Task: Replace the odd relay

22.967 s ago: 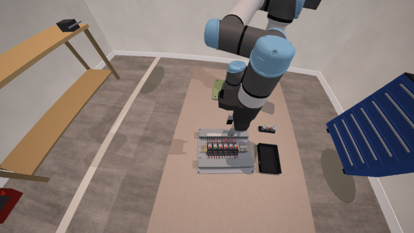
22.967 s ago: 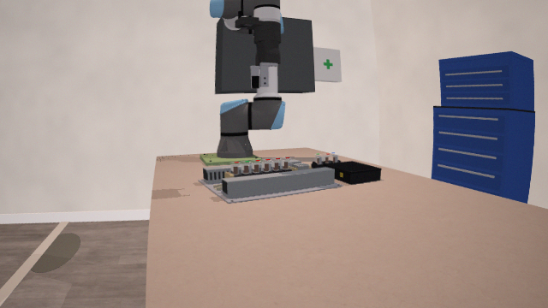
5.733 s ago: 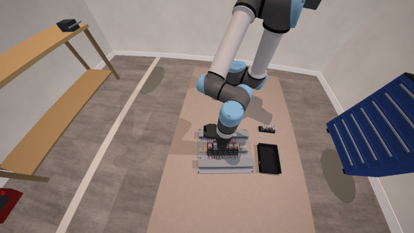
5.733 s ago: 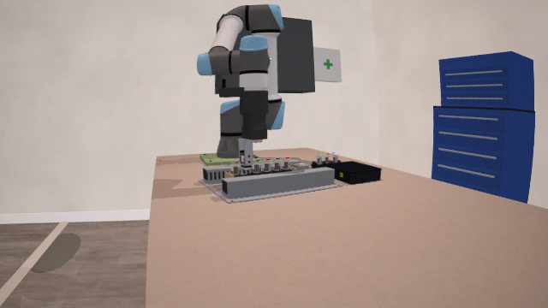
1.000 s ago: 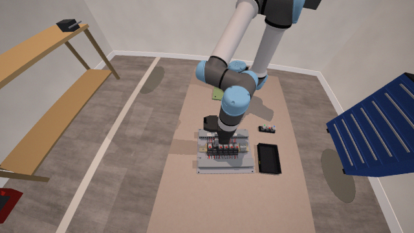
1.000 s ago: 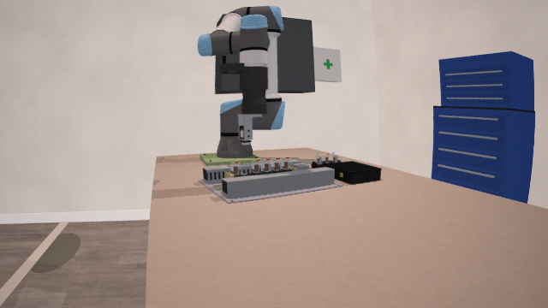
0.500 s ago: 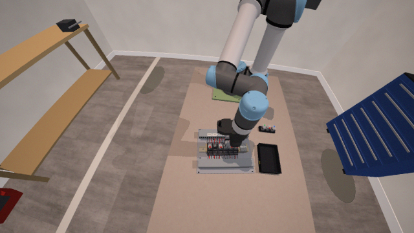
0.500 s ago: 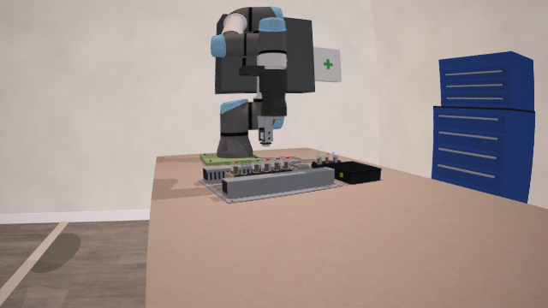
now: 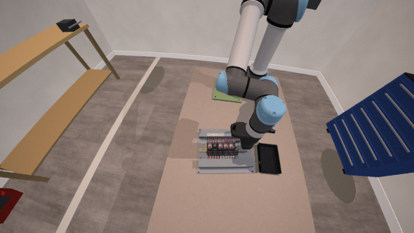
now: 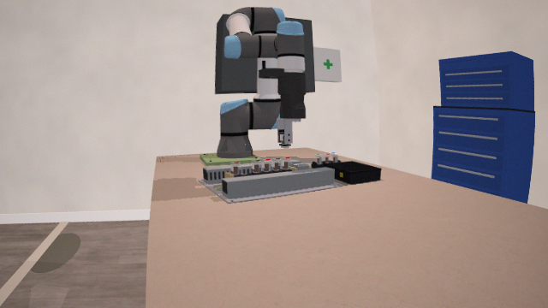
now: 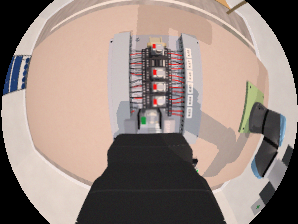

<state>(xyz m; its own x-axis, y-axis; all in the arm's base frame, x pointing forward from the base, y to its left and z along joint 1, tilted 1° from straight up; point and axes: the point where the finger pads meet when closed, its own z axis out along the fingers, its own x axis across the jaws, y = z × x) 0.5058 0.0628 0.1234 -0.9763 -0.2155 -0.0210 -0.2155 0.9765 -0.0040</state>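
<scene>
The black tray lies 210 mm to the left of my hand and 110 mm below it. The rest, counted from my hand: grey panel: 130 mm below, 50 mm to the right, 10 mm behind; then black spare holder: 210 mm to the left, 200 mm behind, 120 mm below.
</scene>
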